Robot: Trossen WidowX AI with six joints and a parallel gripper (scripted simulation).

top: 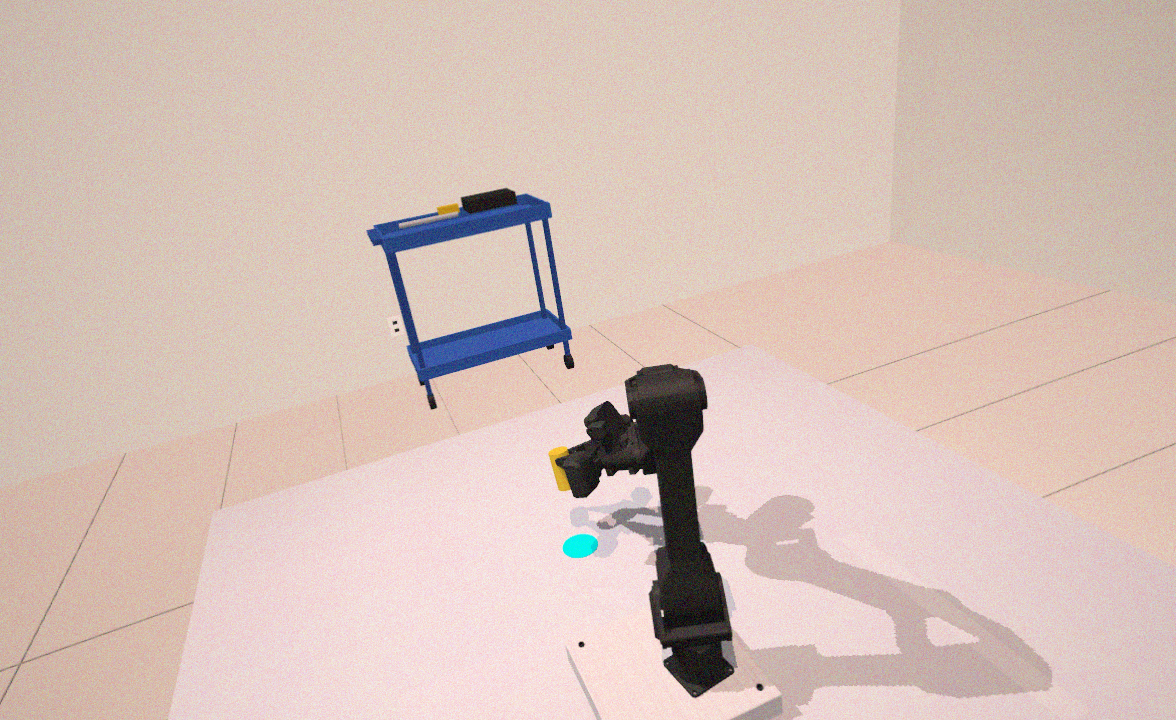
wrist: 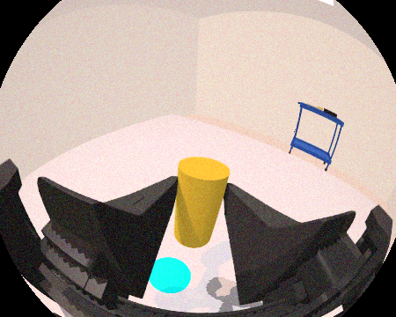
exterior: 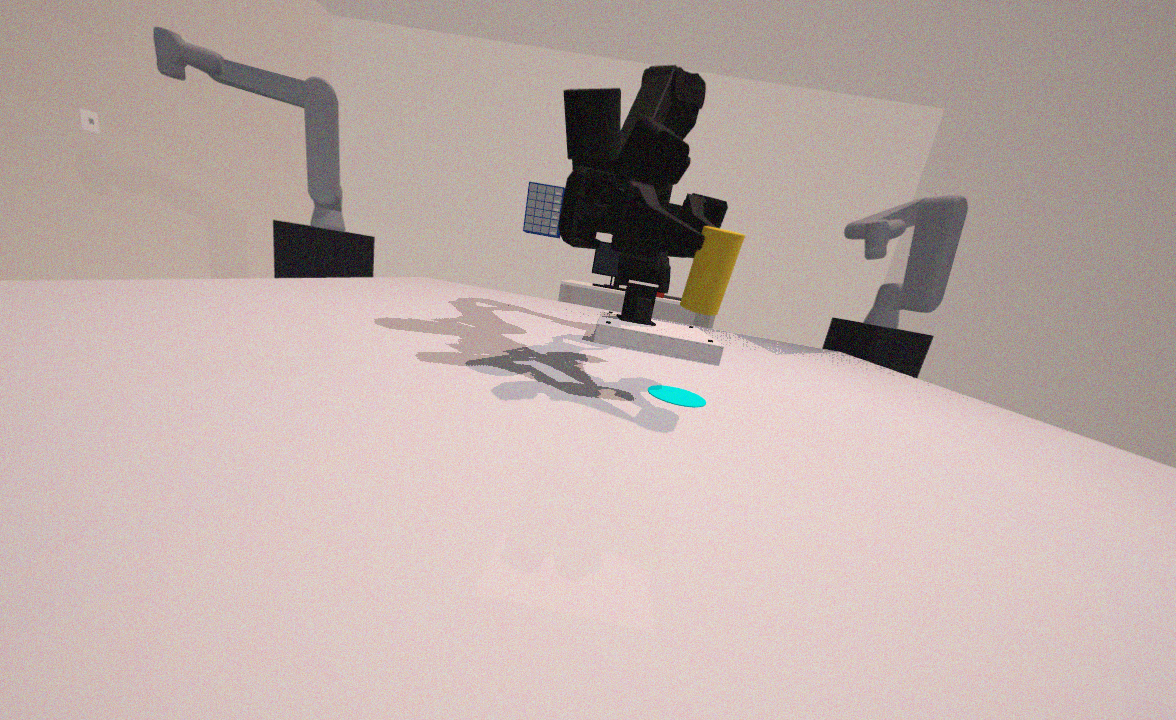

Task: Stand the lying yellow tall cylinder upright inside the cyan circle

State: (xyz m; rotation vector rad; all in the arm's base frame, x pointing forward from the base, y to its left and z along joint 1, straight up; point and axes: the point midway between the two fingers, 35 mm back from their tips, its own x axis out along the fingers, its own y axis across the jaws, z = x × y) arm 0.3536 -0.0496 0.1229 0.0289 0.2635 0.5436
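Now: the cyan circle 15 cm below my gripper tip, 5 cm behind it and 1 cm to the left of it. The rest, counted from my gripper tip: yellow tall cylinder: 2 cm below.
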